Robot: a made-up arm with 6 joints.
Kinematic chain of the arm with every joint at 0, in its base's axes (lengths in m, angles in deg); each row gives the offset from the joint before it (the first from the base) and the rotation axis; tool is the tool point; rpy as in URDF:
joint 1: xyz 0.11 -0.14 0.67 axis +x
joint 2: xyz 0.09 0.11 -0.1 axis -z
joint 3: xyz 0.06 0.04 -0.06 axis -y
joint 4: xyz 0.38 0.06 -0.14 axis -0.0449 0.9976 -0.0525
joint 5: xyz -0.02 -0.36 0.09 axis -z
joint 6: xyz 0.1 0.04 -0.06 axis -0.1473 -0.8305 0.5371
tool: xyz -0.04 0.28 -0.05 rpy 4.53 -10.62 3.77
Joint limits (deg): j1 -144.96..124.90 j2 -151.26..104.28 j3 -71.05..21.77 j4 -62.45..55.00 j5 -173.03..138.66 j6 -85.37..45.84
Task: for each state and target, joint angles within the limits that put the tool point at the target. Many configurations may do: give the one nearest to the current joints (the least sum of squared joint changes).
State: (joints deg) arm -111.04 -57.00 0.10 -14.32 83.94 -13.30
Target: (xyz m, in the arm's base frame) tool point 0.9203 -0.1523 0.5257
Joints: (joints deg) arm -112.63 -25.19 13.13 -42.51 80.17 -12.88
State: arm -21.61 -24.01 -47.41 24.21 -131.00 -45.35
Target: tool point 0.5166 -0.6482 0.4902
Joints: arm -26.21 -21.31 -48.55 8.93 -173.03 -24.00
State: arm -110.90 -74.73 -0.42 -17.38 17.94 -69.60
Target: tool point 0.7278 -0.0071 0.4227
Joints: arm -96.65 -22.87 21.77 -58.71 30.79 -65.64
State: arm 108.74 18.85 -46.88 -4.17 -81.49 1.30
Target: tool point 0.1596 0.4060 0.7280
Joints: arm 104.88 12.53 -29.87 -34.50 -84.98 11.34
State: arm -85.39 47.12 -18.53 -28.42 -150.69 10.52
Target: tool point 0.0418 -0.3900 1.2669
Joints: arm -109.88 42.54 -6.77 -23.84 -158.64 10.13
